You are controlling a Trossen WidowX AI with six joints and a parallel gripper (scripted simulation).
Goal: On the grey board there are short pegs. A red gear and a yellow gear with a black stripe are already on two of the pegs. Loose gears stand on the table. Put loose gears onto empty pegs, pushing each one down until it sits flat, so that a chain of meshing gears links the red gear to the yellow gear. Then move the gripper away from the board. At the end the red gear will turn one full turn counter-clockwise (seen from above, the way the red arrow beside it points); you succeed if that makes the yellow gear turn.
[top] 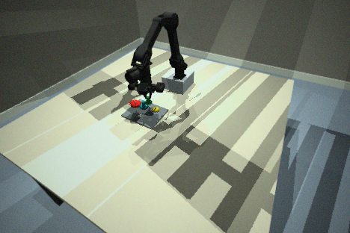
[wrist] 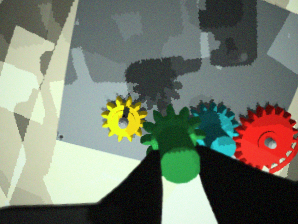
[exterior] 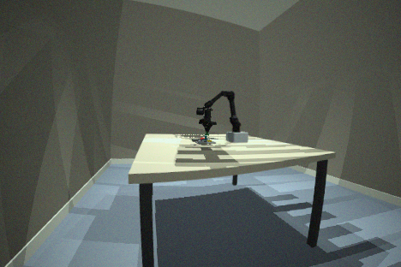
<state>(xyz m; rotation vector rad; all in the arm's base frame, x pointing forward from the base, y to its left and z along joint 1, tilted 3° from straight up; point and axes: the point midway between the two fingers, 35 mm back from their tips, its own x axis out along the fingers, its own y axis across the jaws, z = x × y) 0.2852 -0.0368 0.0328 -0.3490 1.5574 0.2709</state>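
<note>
My gripper tip is 10 mm above the dark green gear. Round my gripper tip: yellow gear: 70 mm below, 30 mm to the left, 10 mm behind; teal gear: 60 mm below, 40 mm to the right; red gear: 100 mm to the right, 70 mm below.
</note>
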